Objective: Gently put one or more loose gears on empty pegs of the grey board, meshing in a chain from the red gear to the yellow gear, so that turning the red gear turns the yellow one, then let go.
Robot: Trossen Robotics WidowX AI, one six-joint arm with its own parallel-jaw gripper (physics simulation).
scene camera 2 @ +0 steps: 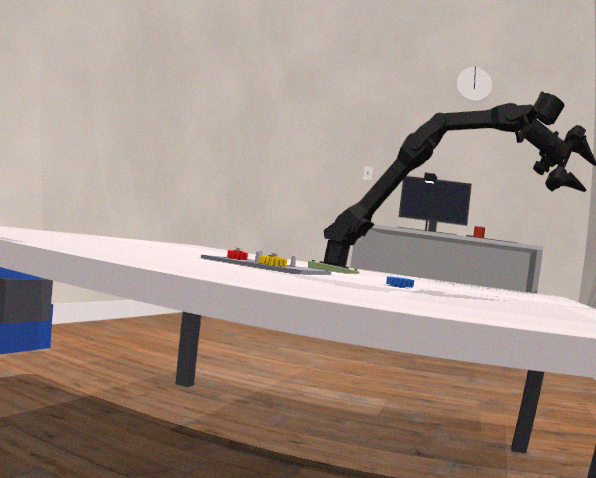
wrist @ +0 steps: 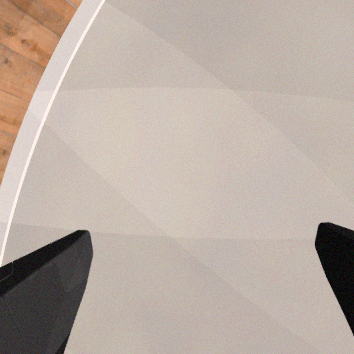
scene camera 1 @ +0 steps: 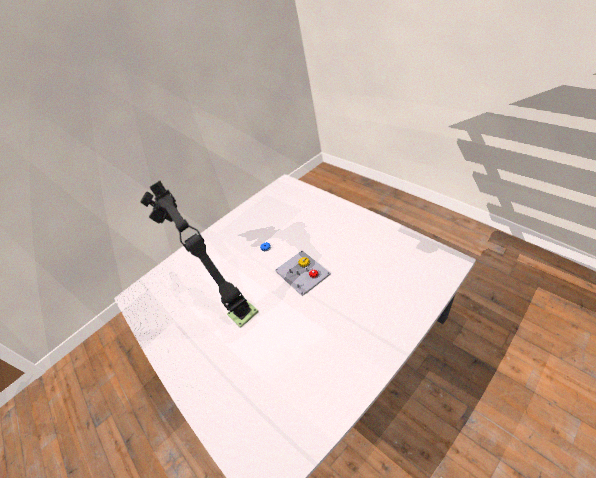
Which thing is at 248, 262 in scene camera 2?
A grey board.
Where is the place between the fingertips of the gripper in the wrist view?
207, 240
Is the gripper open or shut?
Open.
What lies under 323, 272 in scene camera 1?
A grey board.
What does the gripper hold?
Nothing.
